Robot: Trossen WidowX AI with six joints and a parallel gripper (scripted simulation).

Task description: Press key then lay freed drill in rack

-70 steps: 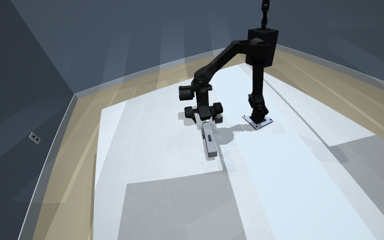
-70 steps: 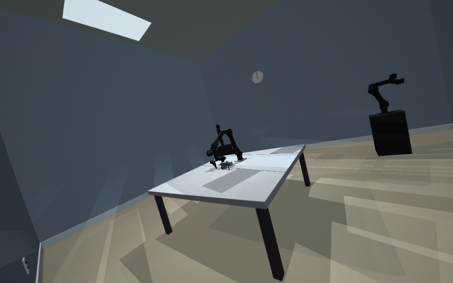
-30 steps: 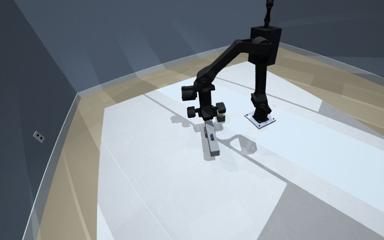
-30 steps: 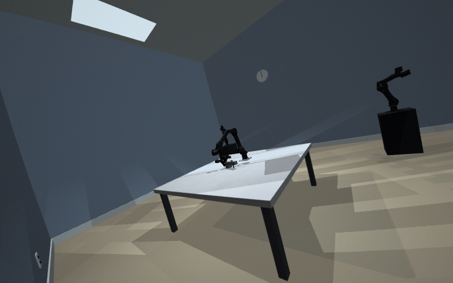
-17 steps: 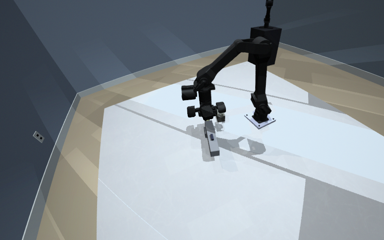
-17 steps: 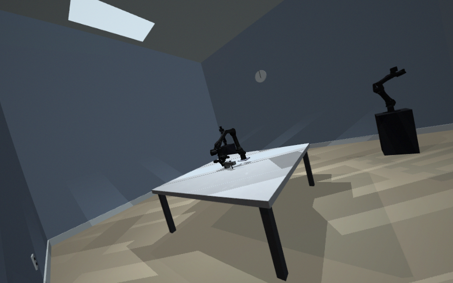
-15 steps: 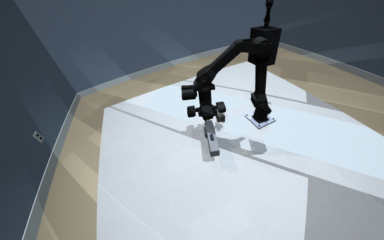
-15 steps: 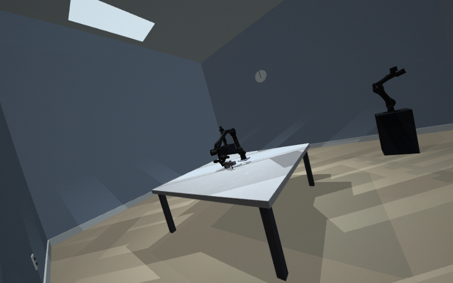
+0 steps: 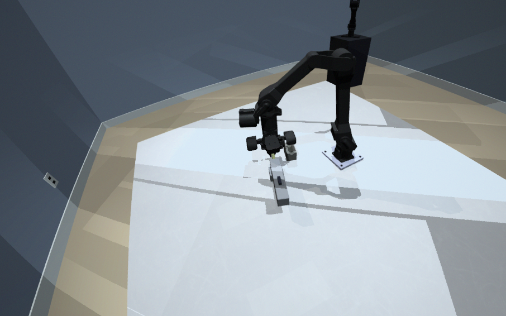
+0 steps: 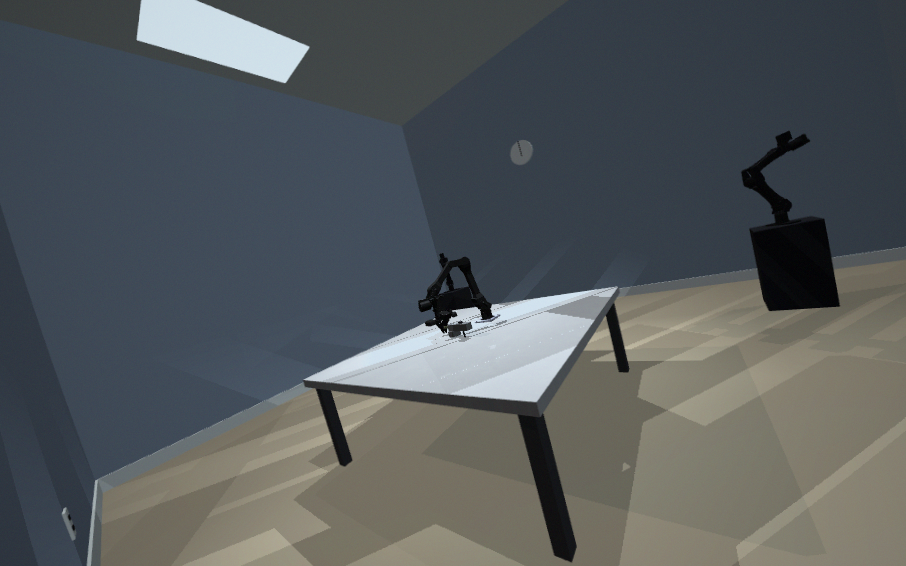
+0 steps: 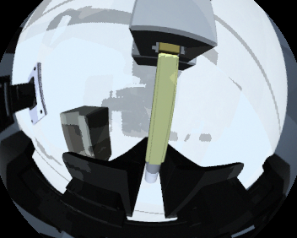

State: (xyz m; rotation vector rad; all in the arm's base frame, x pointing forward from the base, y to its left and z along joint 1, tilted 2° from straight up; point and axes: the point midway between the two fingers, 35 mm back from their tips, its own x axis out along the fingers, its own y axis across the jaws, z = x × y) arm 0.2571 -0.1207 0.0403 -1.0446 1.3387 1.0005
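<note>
My gripper tip is 1 cm short of the drill, 4 cm to the right of it and 4 cm below it. The rest, counted from my gripper tip: grey rack 7 cm behind, 1 cm to the left, 1 cm above; then dark piece 5 cm ahead, 18 cm to the left, 4 cm above.
</note>
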